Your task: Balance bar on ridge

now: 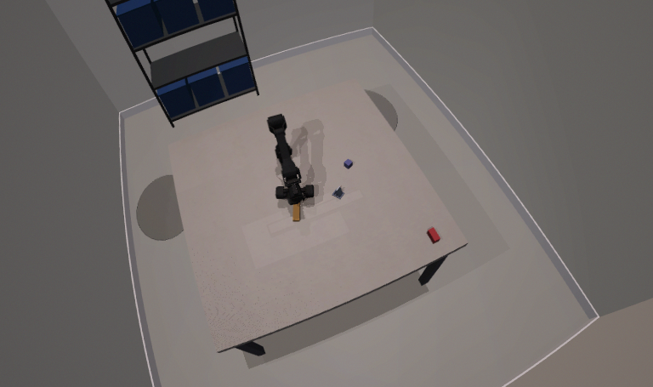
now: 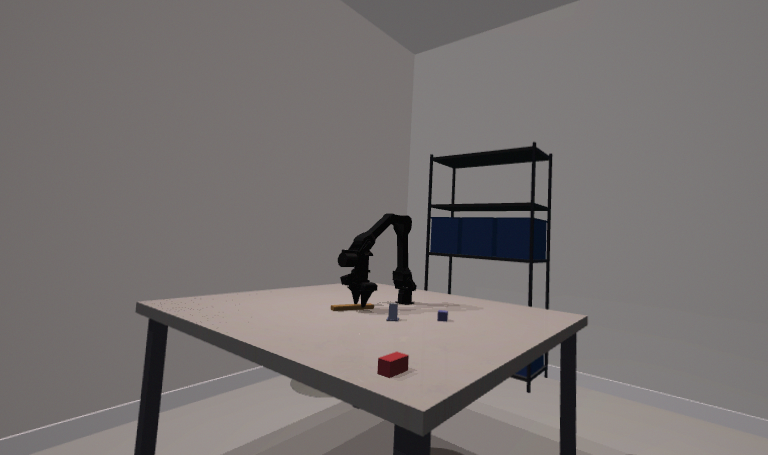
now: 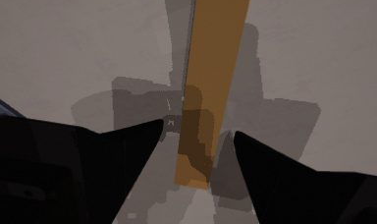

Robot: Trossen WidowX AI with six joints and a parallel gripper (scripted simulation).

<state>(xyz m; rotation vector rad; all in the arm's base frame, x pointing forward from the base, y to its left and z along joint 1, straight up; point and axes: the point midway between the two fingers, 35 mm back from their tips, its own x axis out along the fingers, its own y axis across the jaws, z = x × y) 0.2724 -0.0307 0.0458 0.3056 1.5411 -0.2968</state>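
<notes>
The orange bar lies 3 cm ahead of my gripper tip and 1 cm to the right of it. The rest, counted from my gripper tip: red block 47 cm ahead, 53 cm to the left, 1 cm above; small cube 9 cm behind, 33 cm to the left, 1 cm above.
</notes>
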